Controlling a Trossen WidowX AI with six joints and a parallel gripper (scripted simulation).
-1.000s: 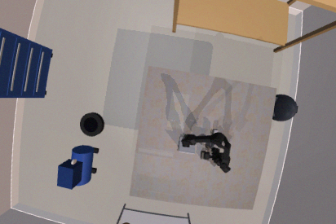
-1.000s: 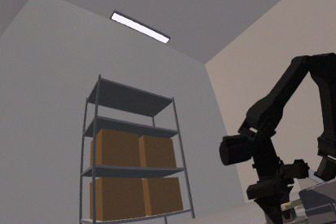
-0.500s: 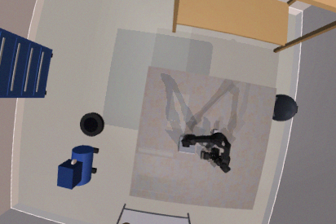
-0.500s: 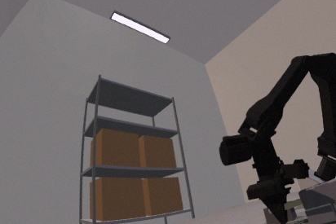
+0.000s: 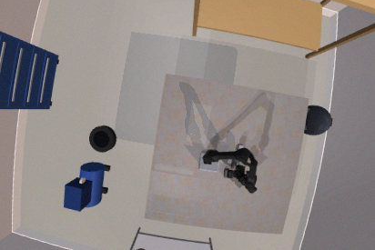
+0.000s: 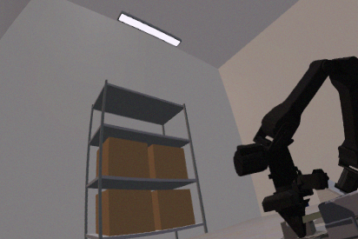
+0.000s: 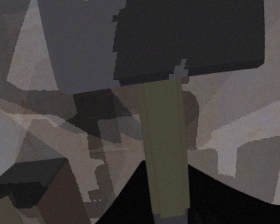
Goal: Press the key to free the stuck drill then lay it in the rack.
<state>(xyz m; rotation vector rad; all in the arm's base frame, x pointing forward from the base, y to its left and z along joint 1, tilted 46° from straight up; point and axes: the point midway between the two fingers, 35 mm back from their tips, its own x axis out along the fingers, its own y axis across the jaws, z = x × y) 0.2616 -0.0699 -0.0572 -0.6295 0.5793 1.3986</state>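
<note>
My gripper tip is 4 cm to the right of the drill and 4 cm below it. Also, from my gripper tip: dark grey block: 14 cm to the left, 3 cm above; then blue-grey key: 17 cm to the left, 4 cm above; then rack: 8 cm behind, 3 cm to the right, 1 cm above.
</note>
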